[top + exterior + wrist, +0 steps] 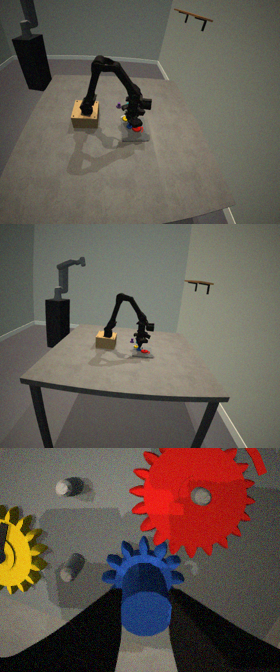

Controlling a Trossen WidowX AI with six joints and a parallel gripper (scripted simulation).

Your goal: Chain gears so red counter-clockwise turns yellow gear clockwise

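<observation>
The blue gear is 10 mm below my gripper tip. Round my gripper tip: red gear 50 mm ahead, 30 mm below; white arrow 100 mm to the left, 60 mm behind, 40 mm below; yellow gear 70 mm to the left, 30 mm below, 30 mm behind.
</observation>
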